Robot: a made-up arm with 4 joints.
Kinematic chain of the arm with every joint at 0, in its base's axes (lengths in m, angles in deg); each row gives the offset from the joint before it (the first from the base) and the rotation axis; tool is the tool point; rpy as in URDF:
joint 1: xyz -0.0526 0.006 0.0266 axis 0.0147 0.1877 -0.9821
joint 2: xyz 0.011 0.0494 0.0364 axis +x
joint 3: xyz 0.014 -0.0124 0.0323 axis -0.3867 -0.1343 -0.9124
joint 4: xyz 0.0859 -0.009 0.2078 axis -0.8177 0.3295 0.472
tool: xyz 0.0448 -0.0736 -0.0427 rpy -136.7 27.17 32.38
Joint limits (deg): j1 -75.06..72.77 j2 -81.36..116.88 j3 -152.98..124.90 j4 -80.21..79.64
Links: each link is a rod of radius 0.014 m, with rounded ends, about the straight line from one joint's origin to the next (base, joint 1, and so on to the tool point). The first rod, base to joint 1, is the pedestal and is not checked.
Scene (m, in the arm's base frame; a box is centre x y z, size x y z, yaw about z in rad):
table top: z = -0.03
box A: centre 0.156 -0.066 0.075 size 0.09 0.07 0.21 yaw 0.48
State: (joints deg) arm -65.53 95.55 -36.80 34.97
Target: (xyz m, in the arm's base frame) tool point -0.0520 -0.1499 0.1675
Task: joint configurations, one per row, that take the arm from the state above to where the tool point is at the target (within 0.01 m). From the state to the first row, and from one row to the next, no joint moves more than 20 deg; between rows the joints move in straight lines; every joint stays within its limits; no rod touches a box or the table.
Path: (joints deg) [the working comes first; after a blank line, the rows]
Joints at the target: 36.17 92.01 -152.94 -32.43
Straight joint move there: touches box A.

1: -56.77 77.32 -54.41 32.59
2: -48.02 59.08 -72.01 30.21
3: -39.26 40.85 -89.62 27.83
4: -30.50 22.62 -107.23 25.45
5: -13.57 21.90 -111.07 21.70
6: 3.35 21.19 -114.92 17.95
7: 20.28 20.47 -118.77 14.19
8: 37.21 19.75 -122.62 10.44
9: 54.13 19.04 -126.46 6.69
10: 49.64 37.28 -133.08 -3.09
11: 45.15 55.53 -139.70 -12.87
12: 40.66 73.77 -146.32 -22.65
13: 36.17 92.01 -152.94 -32.43

